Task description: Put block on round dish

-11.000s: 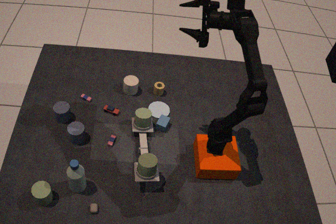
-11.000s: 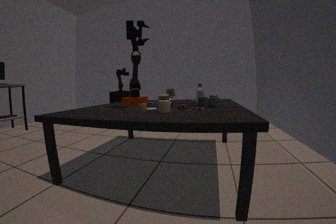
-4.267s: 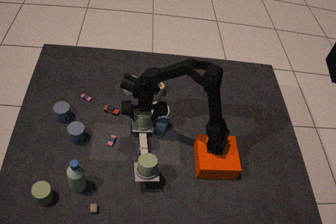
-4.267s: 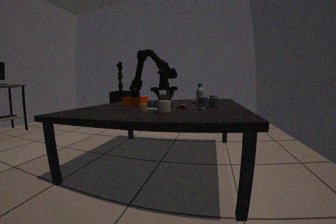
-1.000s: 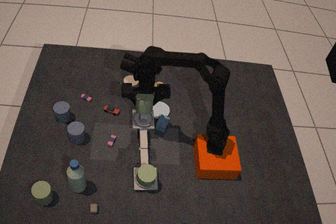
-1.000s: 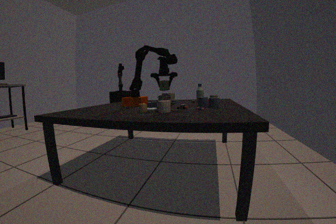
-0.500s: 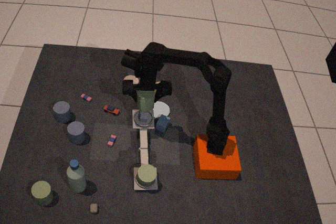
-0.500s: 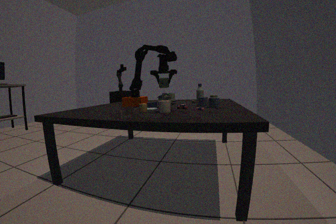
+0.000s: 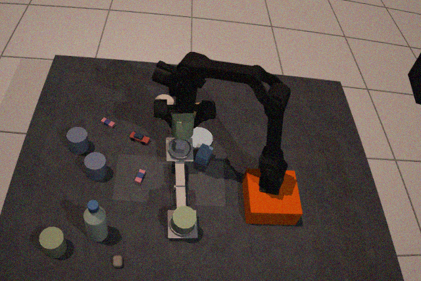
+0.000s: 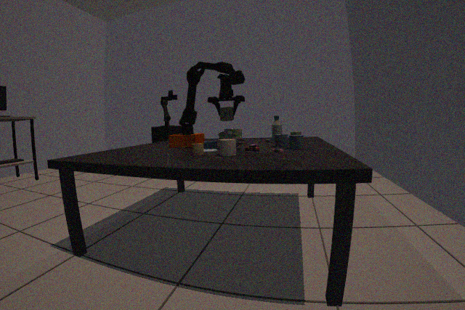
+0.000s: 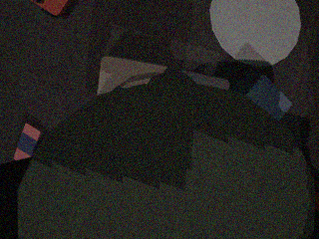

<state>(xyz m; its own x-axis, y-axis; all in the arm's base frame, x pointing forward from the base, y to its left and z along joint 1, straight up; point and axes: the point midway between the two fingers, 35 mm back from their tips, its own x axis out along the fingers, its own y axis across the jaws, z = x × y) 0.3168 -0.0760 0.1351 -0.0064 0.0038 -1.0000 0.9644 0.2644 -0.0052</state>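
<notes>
Right now the grey-blue block is 9 cm below my gripper tip and 1 cm to the left of it. Also, from my gripper tip: cream cylinder: 22 cm to the right, 14 cm below, 10 cm ahead; balance: 15 cm below, 13 cm to the left, 3 cm behind; pale round dish: 17 cm below, 12 cm to the right, 5 cm behind.
</notes>
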